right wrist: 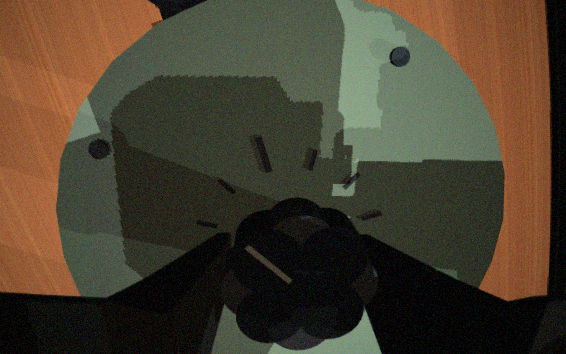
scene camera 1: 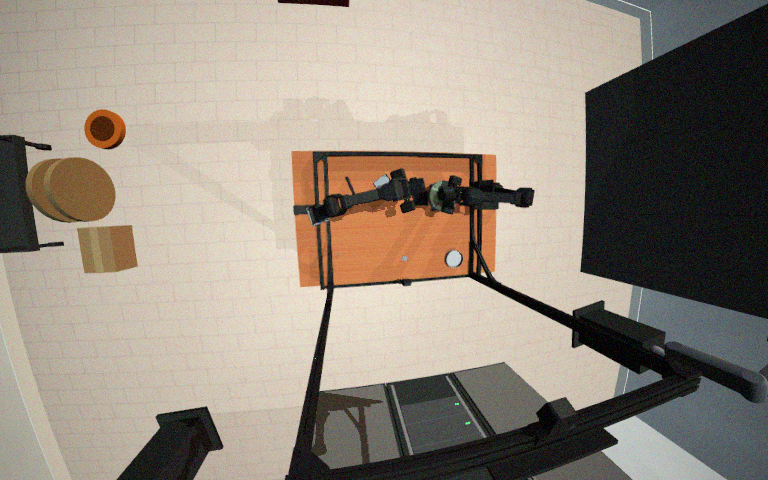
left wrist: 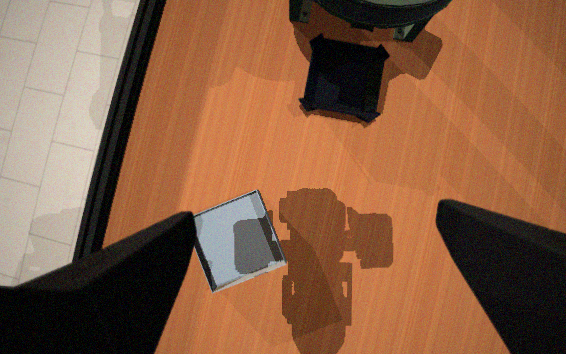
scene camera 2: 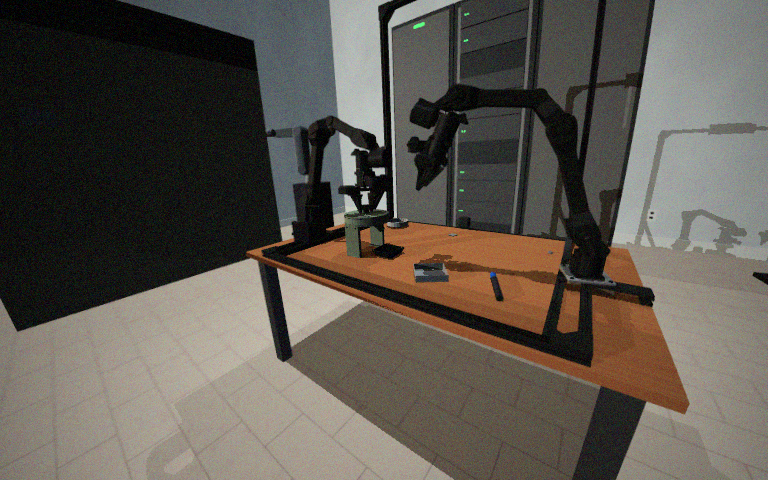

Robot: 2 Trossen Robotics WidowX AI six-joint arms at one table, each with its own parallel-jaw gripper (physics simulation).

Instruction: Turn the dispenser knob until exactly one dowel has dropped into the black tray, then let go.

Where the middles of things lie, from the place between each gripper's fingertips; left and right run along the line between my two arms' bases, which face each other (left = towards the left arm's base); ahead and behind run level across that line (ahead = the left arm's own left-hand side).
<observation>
Right now the grey tray point(left wrist: 236, 241) is 230 mm below my left hand, 70 mm ahead of it and 50 mm to the left of it. Round my left hand: green round dispenser point(scene camera 2: 378, 217) 230 mm to the right, 100 mm below, 50 mm behind.
Now: right hand right at the green round dispenser. From my right hand the other things lie so: grey tray 110 mm ahead, 290 mm to the left, 140 mm below.
</observation>
